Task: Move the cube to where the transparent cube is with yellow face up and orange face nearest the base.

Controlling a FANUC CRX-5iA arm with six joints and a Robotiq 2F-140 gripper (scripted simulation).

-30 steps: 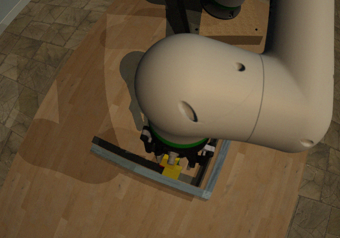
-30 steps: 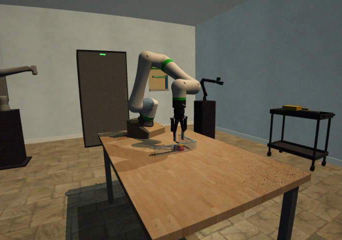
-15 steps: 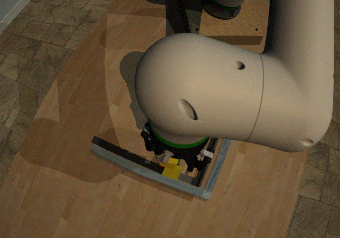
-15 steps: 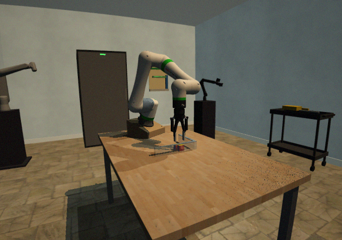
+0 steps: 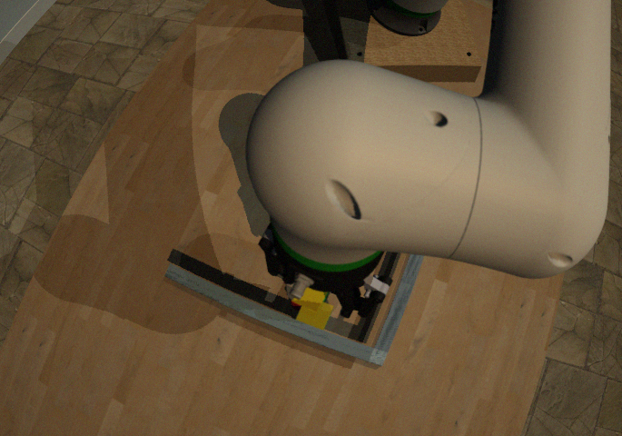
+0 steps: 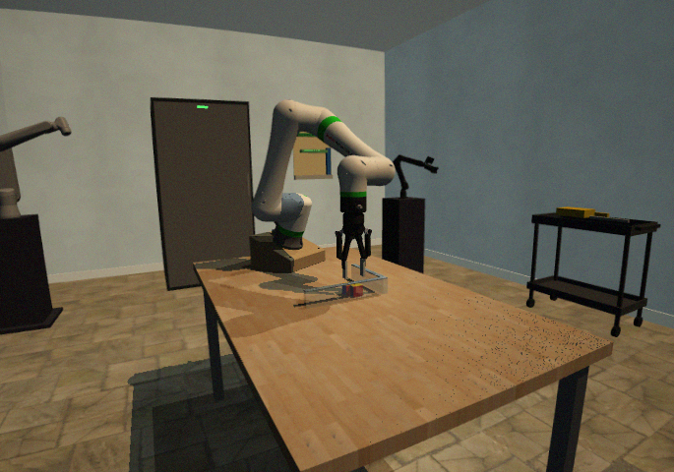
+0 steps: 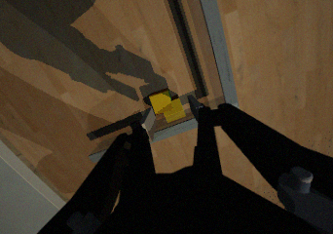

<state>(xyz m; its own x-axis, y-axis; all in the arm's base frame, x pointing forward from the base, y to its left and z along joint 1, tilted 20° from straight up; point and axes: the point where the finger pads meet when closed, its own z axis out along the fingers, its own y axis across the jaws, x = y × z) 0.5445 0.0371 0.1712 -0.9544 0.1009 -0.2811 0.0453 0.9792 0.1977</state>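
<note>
Right now the transparent cube is 10 mm ahead of my hand and 70 mm below it. From my hand the other things lie so: grey frame (70 mm behind, 100 mm to the left, 50 mm below).
</note>
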